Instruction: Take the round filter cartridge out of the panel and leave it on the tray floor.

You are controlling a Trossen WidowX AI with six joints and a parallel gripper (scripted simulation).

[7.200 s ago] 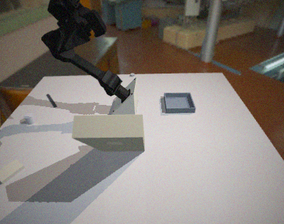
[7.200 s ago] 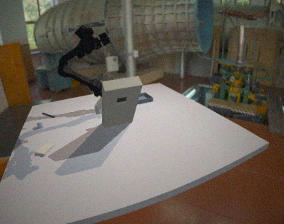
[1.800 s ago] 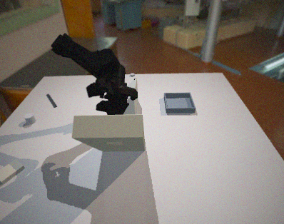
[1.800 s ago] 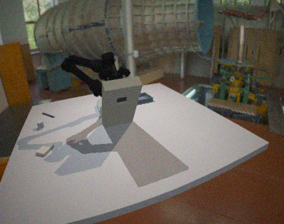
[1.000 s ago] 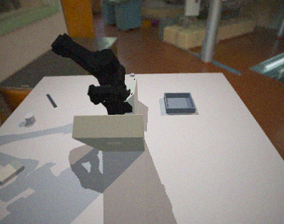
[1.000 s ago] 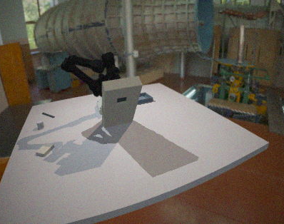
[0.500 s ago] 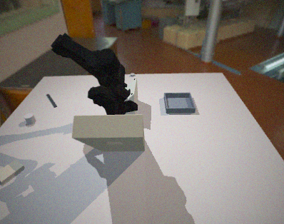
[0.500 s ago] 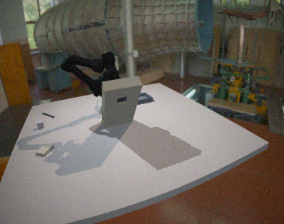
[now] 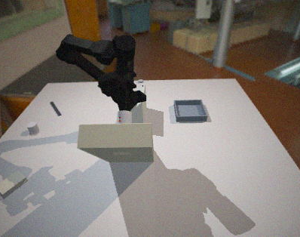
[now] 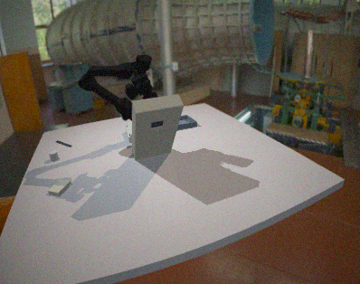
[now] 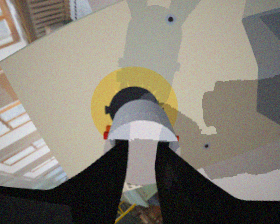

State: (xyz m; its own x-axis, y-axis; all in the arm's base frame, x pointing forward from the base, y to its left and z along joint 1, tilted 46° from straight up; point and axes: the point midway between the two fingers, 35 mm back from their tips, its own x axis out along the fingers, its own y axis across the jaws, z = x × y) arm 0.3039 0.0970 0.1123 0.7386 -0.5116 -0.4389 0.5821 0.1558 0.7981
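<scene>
Right now my gripper tip is 20 mm short of the service panel, 10 mm to the left of it and 110 mm above it. The rest, counted from my gripper tip: round filter cartridge 10 mm ahead, 10 mm below; then pale flat block 30 mm ahead, 450 mm to the right, 260 mm below; then tray 360 mm behind, 300 mm to the left, 260 mm below.
</scene>
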